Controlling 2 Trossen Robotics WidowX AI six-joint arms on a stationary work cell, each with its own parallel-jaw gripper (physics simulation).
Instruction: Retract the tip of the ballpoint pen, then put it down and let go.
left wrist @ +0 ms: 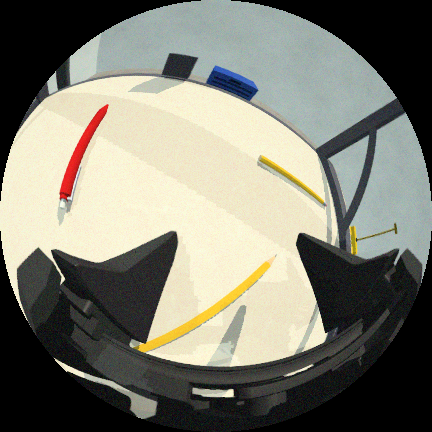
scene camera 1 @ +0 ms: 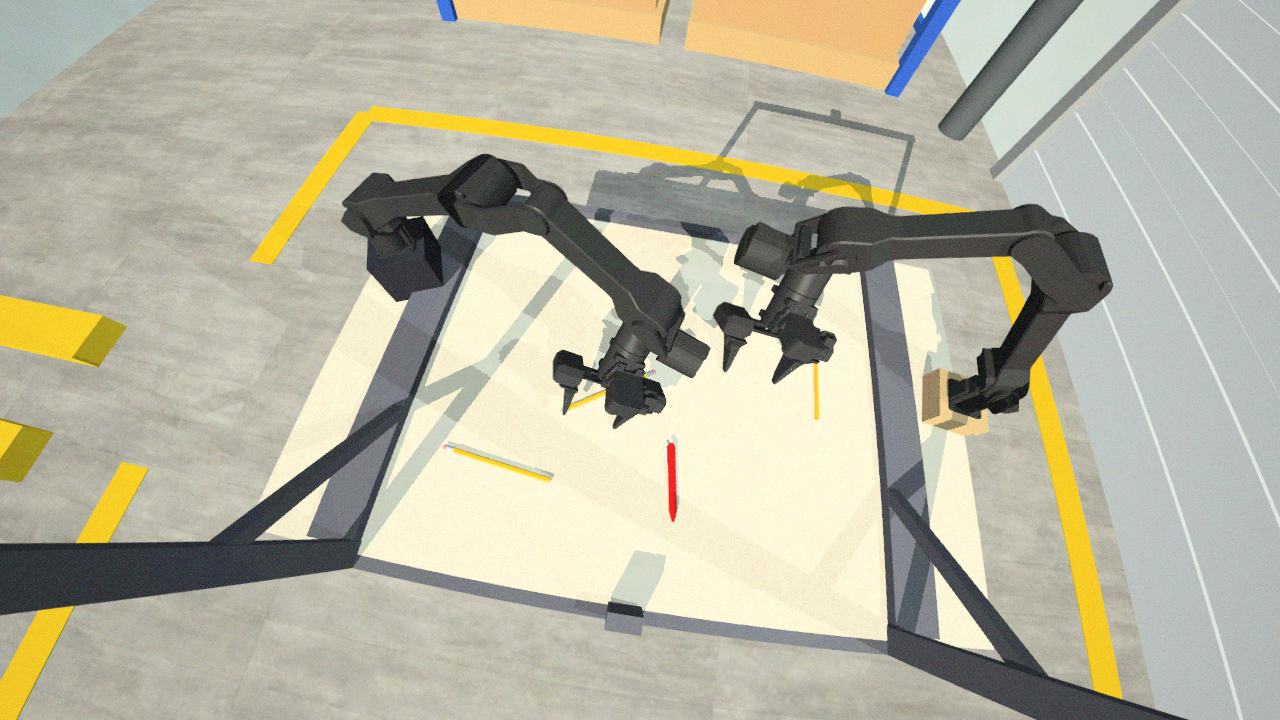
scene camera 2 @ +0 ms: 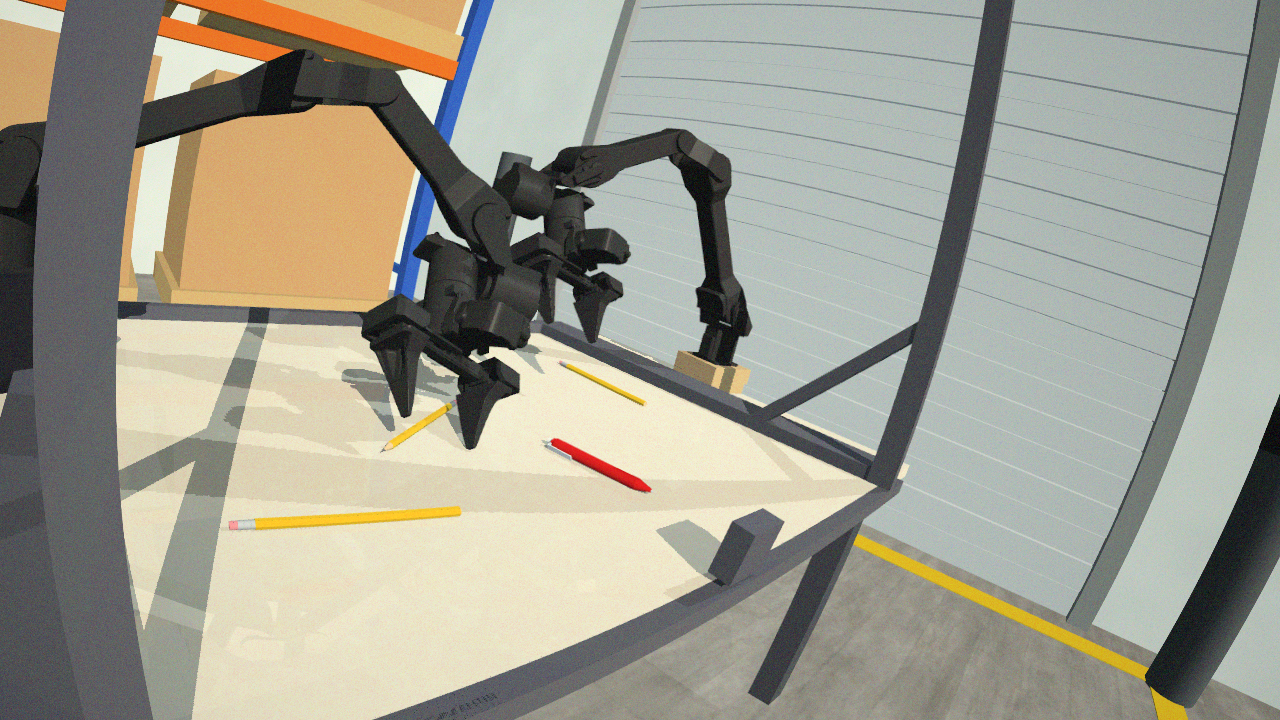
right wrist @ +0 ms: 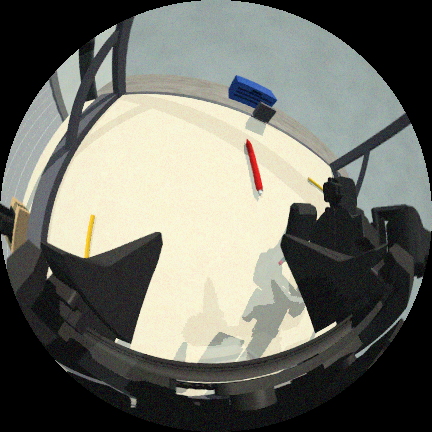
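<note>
A red ballpoint pen lies flat on the pale table top. Its pale button and clip end faces the arms and its pointed end faces the table's front edge. Whether the writing tip is out is too small to tell. My left gripper is open and empty above the table, behind and to the left of the pen in scene camera 1. My right gripper is open and empty, farther back and to the right of the pen.
A yellow pencil lies below my left gripper. Another pencil lies at the left, a third at the right. A dark block stands at the front edge.
</note>
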